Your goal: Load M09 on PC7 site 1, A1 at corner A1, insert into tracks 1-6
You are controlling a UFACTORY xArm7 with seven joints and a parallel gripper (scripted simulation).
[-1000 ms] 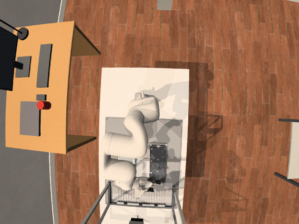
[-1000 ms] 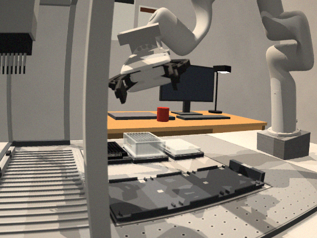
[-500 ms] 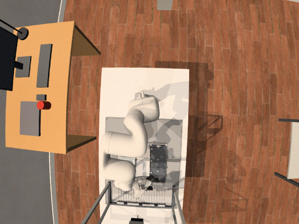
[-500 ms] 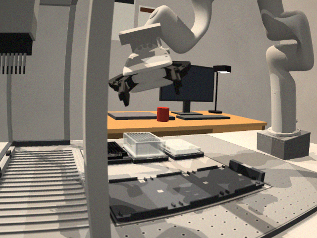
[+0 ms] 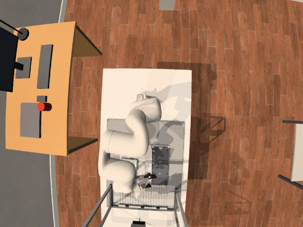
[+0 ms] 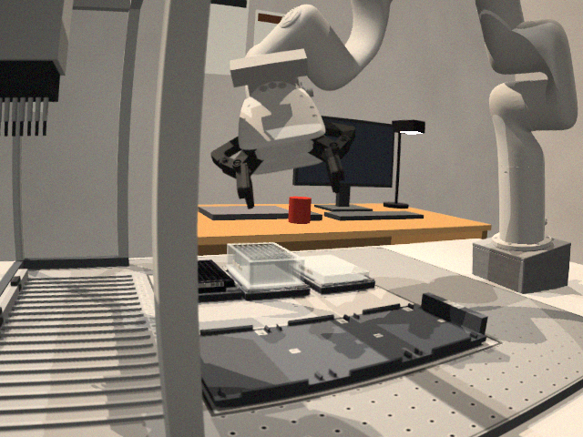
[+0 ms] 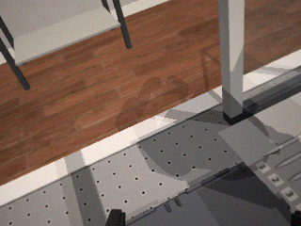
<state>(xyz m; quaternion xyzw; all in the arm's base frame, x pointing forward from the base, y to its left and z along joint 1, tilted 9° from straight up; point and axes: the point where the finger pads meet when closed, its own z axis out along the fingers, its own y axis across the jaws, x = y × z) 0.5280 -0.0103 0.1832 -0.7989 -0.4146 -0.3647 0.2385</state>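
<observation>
Now: the clear deep-well block M09 190 mm to the right of my hand, 140 mm below it and 80 mm behind it. Also, from my hand: nest S2: 190 mm to the right, 160 mm below, 80 mm behind; then dark plate carrier PC7: 150 mm below, 70 mm to the left, 30 mm behind; then black plate: 210 mm to the right, 150 mm below, 20 mm ahead.
</observation>
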